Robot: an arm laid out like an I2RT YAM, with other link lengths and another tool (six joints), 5 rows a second.
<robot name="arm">
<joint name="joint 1" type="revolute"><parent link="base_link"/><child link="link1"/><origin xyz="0 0 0.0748" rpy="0 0 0"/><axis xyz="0 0 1"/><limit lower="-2.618" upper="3.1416"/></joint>
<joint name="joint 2" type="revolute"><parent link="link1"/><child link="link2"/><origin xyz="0.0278 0.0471 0.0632" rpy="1.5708 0 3.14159"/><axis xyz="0 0 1"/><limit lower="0" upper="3.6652"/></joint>
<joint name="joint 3" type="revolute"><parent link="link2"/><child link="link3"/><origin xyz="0.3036 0 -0.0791" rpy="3.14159 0 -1.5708"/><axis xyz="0 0 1"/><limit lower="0" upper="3.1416"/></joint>
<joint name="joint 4" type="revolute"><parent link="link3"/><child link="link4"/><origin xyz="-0.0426 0.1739 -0.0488" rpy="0 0 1.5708"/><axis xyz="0 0 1"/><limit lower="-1.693" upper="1.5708"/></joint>
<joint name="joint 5" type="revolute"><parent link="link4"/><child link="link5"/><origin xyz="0.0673 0.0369 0.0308" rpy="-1.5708 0 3.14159"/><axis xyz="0 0 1"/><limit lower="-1.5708" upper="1.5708"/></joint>
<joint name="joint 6" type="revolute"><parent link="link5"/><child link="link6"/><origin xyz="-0.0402 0 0.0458" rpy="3.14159 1.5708 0"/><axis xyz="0 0 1"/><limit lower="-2.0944" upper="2.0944"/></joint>
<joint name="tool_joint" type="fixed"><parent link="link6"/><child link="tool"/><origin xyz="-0.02 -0.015 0.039" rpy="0 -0.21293 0.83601"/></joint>
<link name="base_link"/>
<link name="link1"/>
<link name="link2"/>
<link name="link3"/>
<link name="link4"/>
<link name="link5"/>
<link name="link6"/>
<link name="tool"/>
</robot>
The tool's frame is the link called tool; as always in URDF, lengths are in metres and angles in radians.
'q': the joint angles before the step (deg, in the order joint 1, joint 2, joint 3, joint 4, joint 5, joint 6). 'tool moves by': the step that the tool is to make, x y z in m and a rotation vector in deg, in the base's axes. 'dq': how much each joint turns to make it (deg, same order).
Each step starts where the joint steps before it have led.
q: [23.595 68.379 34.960 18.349 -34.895 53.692]
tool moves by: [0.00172 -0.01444 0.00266 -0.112 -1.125 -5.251]
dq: [-3.759 -2.359 -0.261 -1.180 1.575 -0.153]
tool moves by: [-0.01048 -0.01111 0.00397 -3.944 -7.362 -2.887]
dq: [-1.311 -4.744 -0.001 -2.580 2.929 -6.623]
